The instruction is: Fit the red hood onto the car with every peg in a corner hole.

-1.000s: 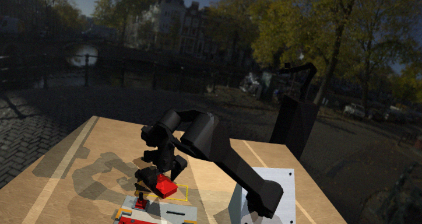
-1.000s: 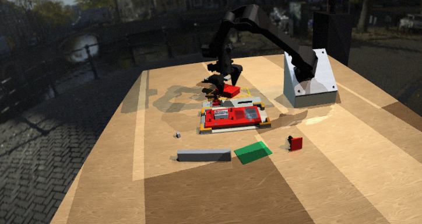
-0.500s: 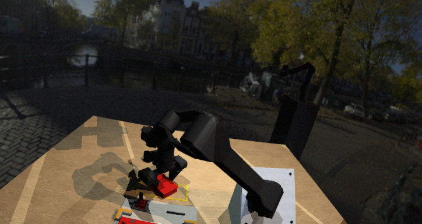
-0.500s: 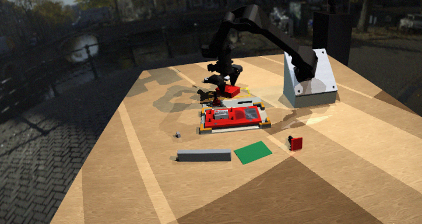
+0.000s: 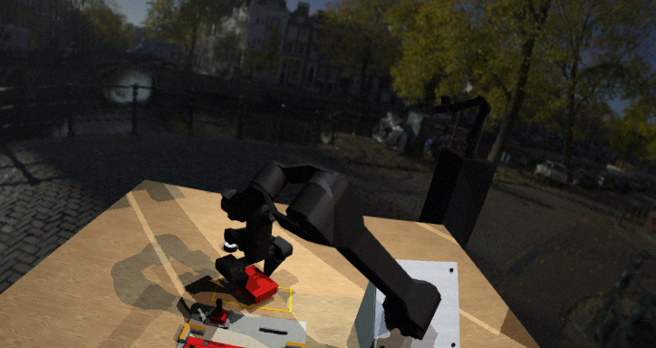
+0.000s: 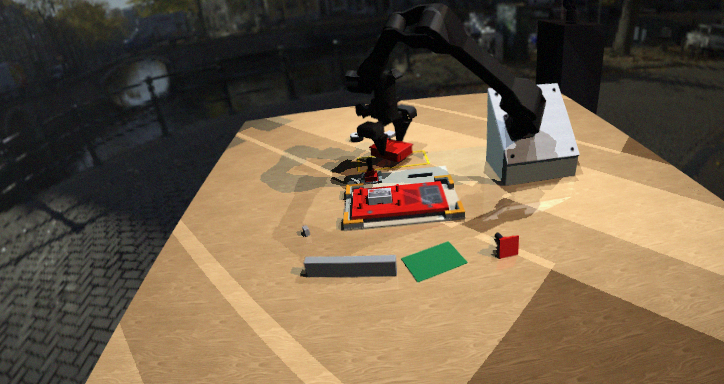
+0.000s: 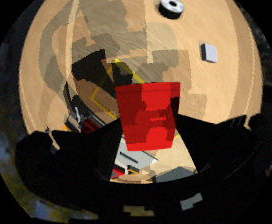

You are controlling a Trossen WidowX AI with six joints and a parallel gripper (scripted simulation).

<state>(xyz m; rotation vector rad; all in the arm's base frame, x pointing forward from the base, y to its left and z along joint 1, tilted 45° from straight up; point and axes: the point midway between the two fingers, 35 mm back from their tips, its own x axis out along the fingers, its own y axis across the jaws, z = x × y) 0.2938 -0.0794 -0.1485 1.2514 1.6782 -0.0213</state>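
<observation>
The grey engine block is 240 mm to the left of my gripper tip and 60 mm ahead of it. From my gripper tip the other things lie so: red hood (10 mm above); then grey cube (280 mm to the left, 220 mm ahead, 20 mm below); then black wheel (170 mm to the right, 80 mm ahead, 20 mm below).
</observation>
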